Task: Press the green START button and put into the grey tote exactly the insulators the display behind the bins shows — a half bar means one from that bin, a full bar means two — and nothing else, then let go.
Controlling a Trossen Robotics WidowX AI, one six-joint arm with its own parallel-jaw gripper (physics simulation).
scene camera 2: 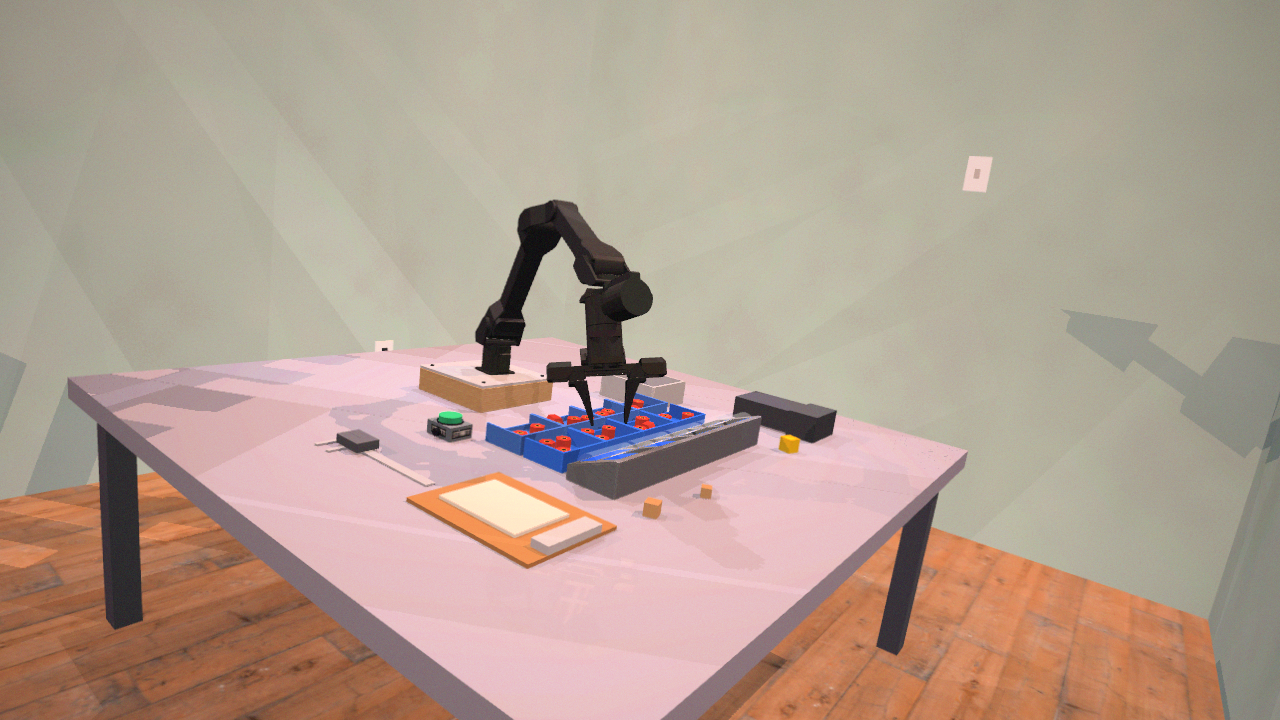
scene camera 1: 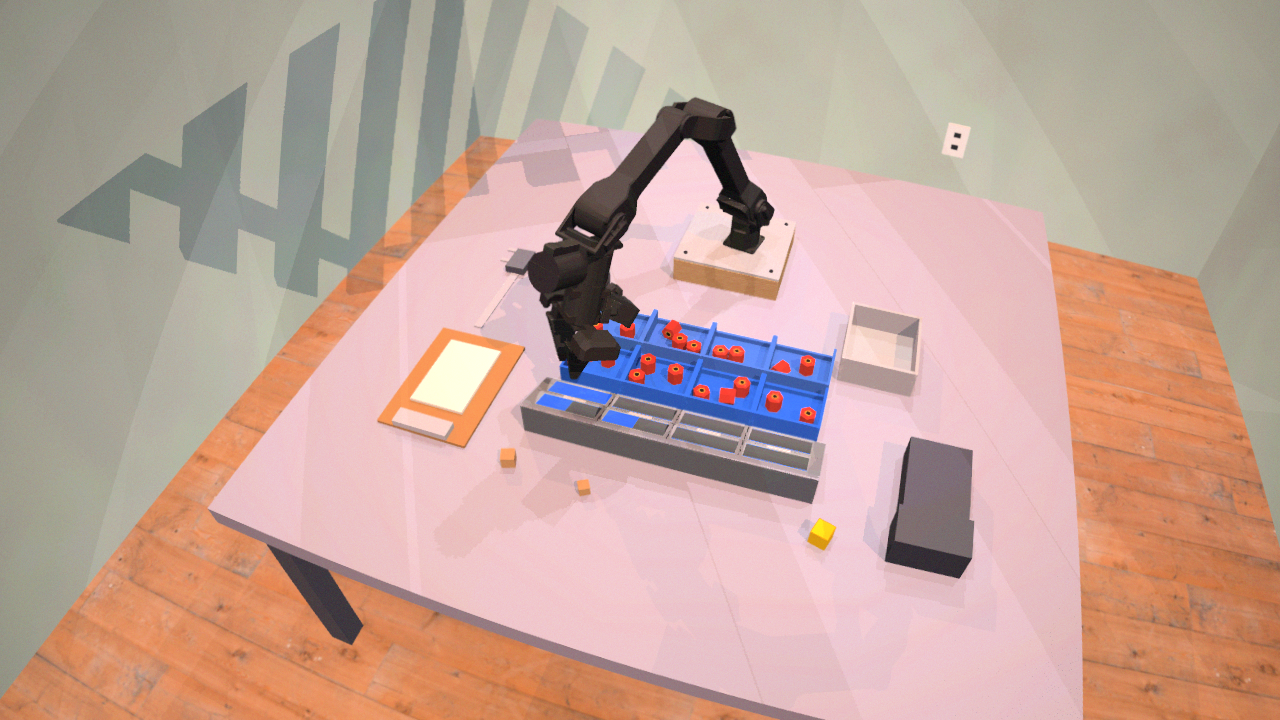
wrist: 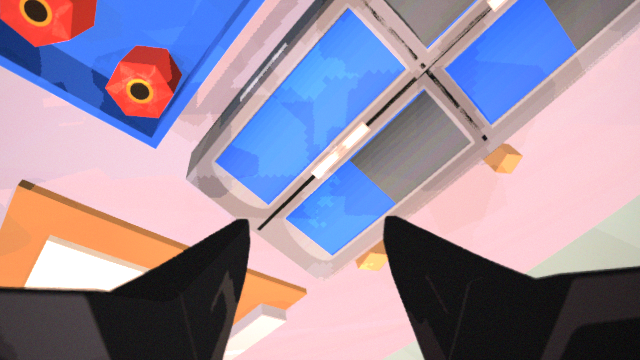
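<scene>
My gripper [scene camera 1: 588, 351] [scene camera 2: 609, 421] [wrist: 317, 229] is open and empty, pointing down above the left part of the blue bins [scene camera 1: 792, 422] [scene camera 2: 546, 452] in scene camera 1. Red insulators [scene camera 1: 674, 373] [scene camera 2: 608, 431] [wrist: 142, 82] lie in the bins; the arm hides some. The display [scene camera 1: 671, 456] [scene camera 2: 680, 456] [wrist: 210, 185] shows a full bar and a half bar in its left column and a half bar in the front row of the second column; the other windows look grey. The grey tote [scene camera 1: 877, 374] [scene camera 2: 671, 390] looks empty. The green START button [scene camera 2: 450, 418] is hidden in scene camera 1.
An orange board [scene camera 1: 480, 407] [scene camera 2: 519, 557] lies left of the display. A black block [scene camera 1: 935, 488] [scene camera 2: 783, 413], a yellow cube [scene camera 1: 820, 533] [scene camera 2: 788, 444] and two small orange cubes lie on the table. A grey plug-like item [scene camera 1: 518, 260] [scene camera 2: 358, 439] lies behind the board.
</scene>
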